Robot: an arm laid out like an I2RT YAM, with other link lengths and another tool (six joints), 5 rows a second.
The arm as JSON. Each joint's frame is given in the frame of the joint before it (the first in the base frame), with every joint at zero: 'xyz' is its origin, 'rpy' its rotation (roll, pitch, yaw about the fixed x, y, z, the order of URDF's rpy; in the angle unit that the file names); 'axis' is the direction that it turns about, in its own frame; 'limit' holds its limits. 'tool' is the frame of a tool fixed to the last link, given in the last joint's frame.
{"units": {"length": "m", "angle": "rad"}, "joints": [
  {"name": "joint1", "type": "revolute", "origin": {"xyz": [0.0, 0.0, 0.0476], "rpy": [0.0, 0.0, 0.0]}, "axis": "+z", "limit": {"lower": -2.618, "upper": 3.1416}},
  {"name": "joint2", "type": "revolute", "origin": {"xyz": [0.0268, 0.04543, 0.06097], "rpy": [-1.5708, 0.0, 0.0]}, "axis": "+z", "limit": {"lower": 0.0, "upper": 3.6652}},
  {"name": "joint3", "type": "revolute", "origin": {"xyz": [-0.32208, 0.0, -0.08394], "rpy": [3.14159, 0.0, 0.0]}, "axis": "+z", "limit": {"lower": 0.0, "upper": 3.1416}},
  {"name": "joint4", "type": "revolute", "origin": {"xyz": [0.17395, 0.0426, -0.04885], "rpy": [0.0, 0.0, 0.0]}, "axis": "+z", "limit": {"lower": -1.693, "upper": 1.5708}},
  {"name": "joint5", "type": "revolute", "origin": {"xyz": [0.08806, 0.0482, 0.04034], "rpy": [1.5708, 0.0, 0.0]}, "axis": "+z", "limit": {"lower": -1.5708, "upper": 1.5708}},
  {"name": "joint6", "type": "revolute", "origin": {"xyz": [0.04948, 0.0, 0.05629], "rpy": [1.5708, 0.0, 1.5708]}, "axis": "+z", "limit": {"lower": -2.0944, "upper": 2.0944}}
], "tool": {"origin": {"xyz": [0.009, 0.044, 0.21], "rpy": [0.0, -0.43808, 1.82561]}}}
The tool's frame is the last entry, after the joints.
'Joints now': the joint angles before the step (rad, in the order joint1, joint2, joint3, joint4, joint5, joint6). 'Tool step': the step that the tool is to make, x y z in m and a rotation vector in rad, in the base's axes. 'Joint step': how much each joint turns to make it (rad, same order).
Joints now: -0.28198, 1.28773, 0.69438, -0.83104, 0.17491, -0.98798
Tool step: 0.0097, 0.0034, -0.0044, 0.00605, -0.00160, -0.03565
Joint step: 0.04193, 0.04683, 0.00075, 0.03214, 0.00459, 0.07894
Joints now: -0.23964, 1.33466, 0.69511, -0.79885, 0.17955, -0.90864
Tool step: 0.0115, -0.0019, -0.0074, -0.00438, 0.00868, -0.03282
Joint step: 0.02059, 0.07319, -0.00386, 0.05975, 0.01279, 0.05314
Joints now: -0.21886, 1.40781, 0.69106, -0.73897, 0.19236, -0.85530
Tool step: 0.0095, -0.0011, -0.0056, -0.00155, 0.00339, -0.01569
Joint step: 0.01108, 0.05157, 0.00035, 0.04303, 0.00518, 0.02687
